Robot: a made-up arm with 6 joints.
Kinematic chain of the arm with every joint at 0, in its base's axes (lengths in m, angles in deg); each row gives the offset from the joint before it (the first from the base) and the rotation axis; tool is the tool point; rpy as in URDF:
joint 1: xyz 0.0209 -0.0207 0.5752 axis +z
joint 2: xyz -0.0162 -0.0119 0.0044 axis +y
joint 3: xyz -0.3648 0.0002 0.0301 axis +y
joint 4: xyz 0.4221 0.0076 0.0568 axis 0.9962 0 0.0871
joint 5: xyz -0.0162 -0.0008 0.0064 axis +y
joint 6: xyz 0.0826 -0.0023 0.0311 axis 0.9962 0 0.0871
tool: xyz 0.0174 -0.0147 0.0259 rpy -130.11 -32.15 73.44
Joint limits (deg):
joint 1: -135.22..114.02
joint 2: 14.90..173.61
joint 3: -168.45..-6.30
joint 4: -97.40..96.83
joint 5: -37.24..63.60
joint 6: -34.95..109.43
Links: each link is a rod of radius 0.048 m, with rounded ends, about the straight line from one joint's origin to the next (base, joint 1, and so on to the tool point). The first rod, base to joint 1, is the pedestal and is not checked.
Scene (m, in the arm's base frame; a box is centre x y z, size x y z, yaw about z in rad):
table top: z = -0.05
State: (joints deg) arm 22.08 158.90 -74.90 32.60 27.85 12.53
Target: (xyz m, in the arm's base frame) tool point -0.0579 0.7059 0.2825
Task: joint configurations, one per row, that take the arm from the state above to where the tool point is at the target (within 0.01 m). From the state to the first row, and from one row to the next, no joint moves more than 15 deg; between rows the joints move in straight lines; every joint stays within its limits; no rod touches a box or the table.
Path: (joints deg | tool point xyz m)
1: 34.76 160.10 -81.90 32.40 27.33 11.71 | 0.4407 0.2430 0.1767
2: 47.44 161.30 -88.90 32.19 26.80 10.89 | 0.4087 0.3673 0.1881
3: 60.11 162.50 -95.89 31.99 26.28 10.07 | 0.3396 0.4863 0.2046
4: 72.79 163.70 -102.89 31.78 25.76 9.25 | 0.2350 0.5892 0.2261
5: 85.47 164.90 -109.89 31.58 25.23 8.43 | 0.0999 0.6654 0.2522
6: 98.15 166.10 -116.89 31.38 24.71 7.62 | -0.0580 0.7059 0.2825

